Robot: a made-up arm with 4 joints.
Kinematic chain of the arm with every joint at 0, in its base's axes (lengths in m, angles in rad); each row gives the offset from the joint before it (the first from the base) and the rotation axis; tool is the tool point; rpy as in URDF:
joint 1: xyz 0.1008 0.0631 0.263 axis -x
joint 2: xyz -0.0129 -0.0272 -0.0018 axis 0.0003 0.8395 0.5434
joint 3: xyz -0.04 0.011 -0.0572 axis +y
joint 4: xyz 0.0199 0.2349 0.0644 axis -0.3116 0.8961 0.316
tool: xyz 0.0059 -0.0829 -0.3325 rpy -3.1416 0 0
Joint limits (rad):
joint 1: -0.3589..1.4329
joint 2: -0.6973..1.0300
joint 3: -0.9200..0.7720
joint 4: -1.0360..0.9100
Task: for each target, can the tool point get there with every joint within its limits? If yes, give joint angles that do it. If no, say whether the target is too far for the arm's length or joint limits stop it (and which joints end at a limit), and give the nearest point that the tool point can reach.
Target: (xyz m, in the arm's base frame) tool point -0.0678 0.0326 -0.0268
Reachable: yes | joints 0.3730 0.3846 -0.2661 0.3395
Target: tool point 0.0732 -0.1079 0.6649
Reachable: no: joint limits stop it (at a limit: joint 2, joint 3, joint 4) | nearest point -0.1029 -0.0173 0.4519 | short by 0.291 m
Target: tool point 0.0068 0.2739 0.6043
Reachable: no: joint limits stop it (at a limit: joint 2, joint 3, joint 4) | nearest point -0.1029 0.1710 0.4377 | short by 0.224 m
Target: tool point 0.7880 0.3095 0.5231
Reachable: no: too far | nearest point 0.4180 0.1502 0.3550 | short by 0.437 m
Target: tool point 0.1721 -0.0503 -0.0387
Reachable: yes | joints 1.2547 0.6775 -0.5884 -0.7842
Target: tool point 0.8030 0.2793 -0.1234
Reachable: no: too far | nearest point 0.4234 0.1806 0.0530 | short by 0.430 m
